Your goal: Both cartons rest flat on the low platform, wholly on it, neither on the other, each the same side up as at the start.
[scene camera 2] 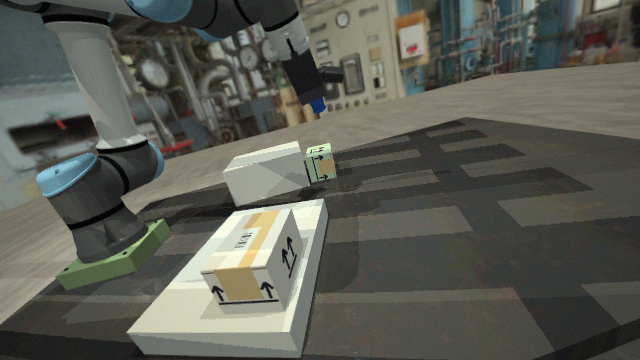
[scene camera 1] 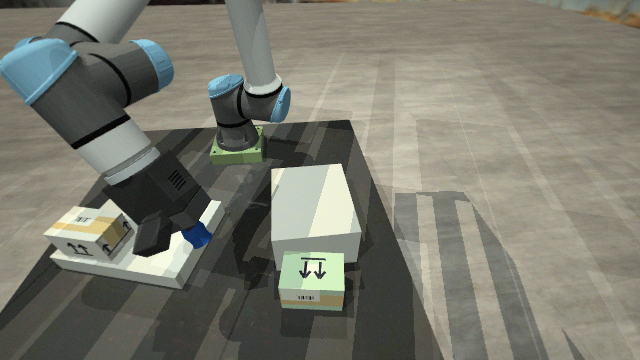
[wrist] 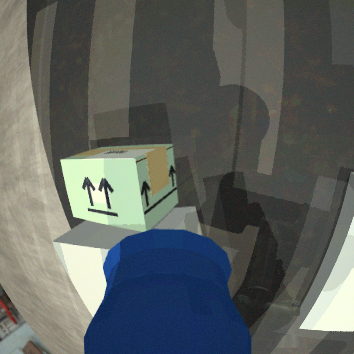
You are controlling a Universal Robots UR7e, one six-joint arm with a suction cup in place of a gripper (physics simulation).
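Seen in the pictures: hand, its tool point: (scene camera 2: 319, 108) (scene camera 1: 202, 240) (wrist: 165, 278); arm's base, origin of its link: (scene camera 2: 116, 243) (scene camera 1: 238, 139).
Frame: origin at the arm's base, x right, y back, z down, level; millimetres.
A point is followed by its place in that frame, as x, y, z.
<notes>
A white carton with tan tape (scene camera 1: 77, 247) @[295, -479, -42] (scene camera 2: 250, 250) @[319, -442, -79] rests flat on the low white platform (scene camera 1: 162, 267) @[110, -525, -3] (scene camera 2: 165, 315) @[306, -289, -3] (wrist: 337, 305) @[65, -373, -4], label up, side arrows pointing up. A green carton (scene camera 1: 312, 272) @[-227, -596, -45] (scene camera 2: 320, 162) @[-163, -583, -19] (wrist: 105, 192) @[-213, -589, -45] lies on its side, off the platform, at the near end of the tall white block in scene camera 1. Its taped, labelled face points sideways, away from the block, and so do its arrows. My blue suction cup (scene camera 1: 202, 240) (scene camera 2: 319, 109) (wrist: 167, 250) is open, holds nothing and hangs in the air, apart from both cartons. Its lip faces away in scene camera 1.
The tall white block (scene camera 1: 312, 205) @[-242, -434, -76] (scene camera 2: 270, 175) @[-141, -417, -26] (wrist: 82, 270) @[-288, -481, -75] stands on the dark table (scene camera 1: 240, 330) @[-70, -661, 45] (scene camera 2: 425, 265) @[302, -674, 45] (wrist: 190, 60) @[-103, -724, 44], to the right of the platform in scene camera 1. The arm's green base plate (scene camera 1: 237, 157) @[-4, -87, 17] (scene camera 2: 120, 267) @[89, -58, 24] is at the back of the table there.
</notes>
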